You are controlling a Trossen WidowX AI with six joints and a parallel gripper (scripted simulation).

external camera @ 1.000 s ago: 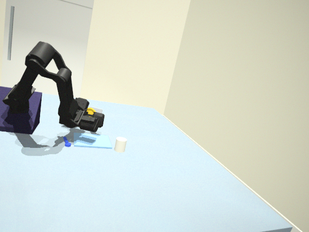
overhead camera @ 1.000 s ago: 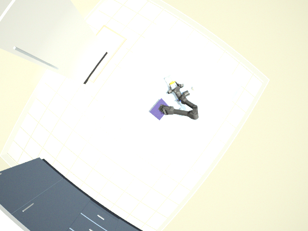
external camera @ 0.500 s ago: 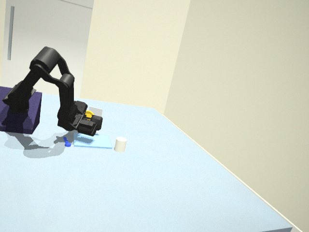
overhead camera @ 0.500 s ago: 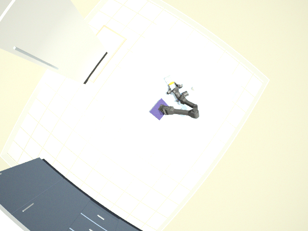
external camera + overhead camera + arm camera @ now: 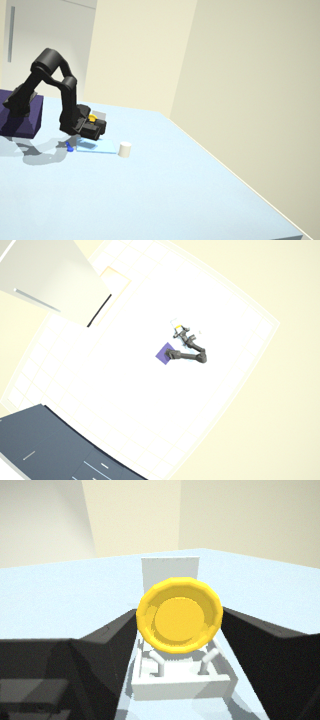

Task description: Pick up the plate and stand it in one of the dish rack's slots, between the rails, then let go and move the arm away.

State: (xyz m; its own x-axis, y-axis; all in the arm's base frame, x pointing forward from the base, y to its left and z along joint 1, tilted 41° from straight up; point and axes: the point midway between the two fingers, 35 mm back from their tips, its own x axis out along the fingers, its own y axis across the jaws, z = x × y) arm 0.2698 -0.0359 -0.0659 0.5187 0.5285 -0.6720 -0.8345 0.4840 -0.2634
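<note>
The yellow plate is 1 cm to the right of my gripper tip. The rest, counted from my gripper tip: blue spoon 20 cm to the right, 11 cm behind, 5 cm below; dish rack 3 cm below, 2 cm to the left, 1 cm ahead; light blue mat 18 cm to the right, 5 cm below, 1 cm behind.
</note>
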